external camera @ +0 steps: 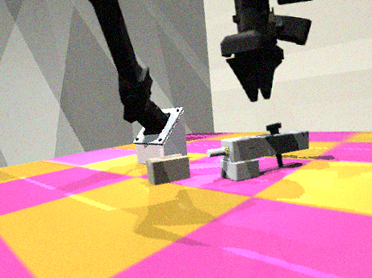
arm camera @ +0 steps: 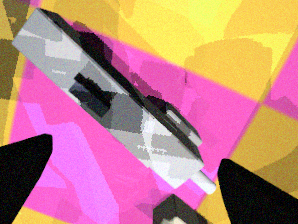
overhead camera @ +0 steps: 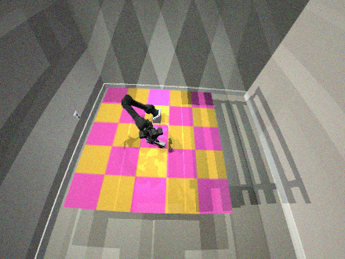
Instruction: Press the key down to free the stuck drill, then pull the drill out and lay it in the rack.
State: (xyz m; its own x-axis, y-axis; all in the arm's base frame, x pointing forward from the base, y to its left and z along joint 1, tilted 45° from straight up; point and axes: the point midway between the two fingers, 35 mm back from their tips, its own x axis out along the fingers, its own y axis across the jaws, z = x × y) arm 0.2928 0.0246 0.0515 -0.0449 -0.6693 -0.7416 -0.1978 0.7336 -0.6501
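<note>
The drill is 8 cm below my gripper tip, 3 cm to the right of it and 3 cm behind it. From my gripper tip the other things lie so: dark key: 8 cm below, 4 cm to the left; housing block: 9 cm below, 2 cm to the left, 1 cm behind; grey-brown block: 14 cm behind, 11 cm below, 10 cm to the right.
</note>
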